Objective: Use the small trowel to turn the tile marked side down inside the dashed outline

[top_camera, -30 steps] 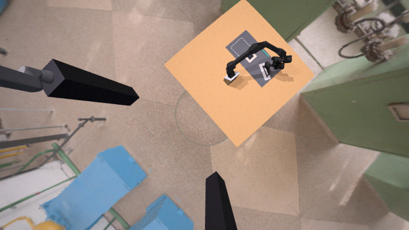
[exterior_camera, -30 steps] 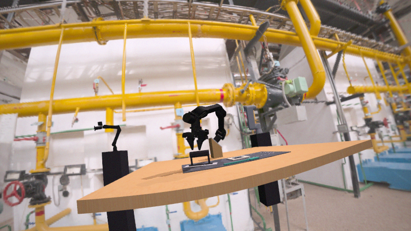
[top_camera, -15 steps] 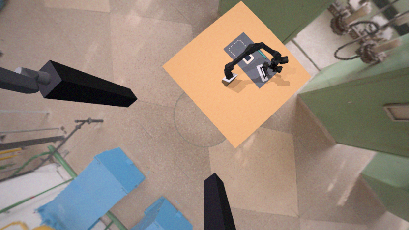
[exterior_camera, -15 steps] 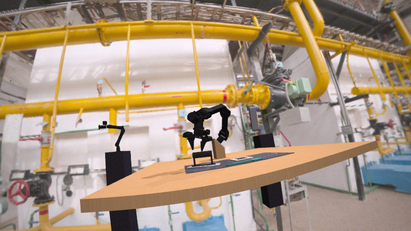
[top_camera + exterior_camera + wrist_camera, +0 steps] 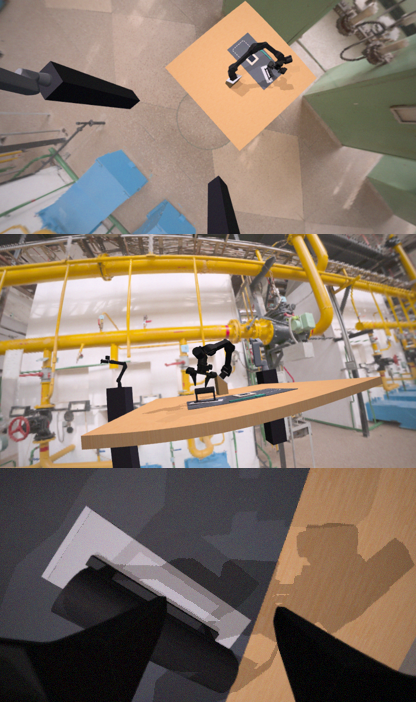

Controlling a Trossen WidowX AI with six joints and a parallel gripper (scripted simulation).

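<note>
Right now my gripper tip is 3 cm past the small trowel, 5 cm to the right of it and 6 cm above it. The rest, counted from my gripper tip: grey mat 4 cm behind, 23 cm to the left, 12 cm below; teal trowel 10 cm ahead, 26 cm to the left, 9 cm below; tile 6 cm behind, 28 cm to the left, 9 cm below.
</note>
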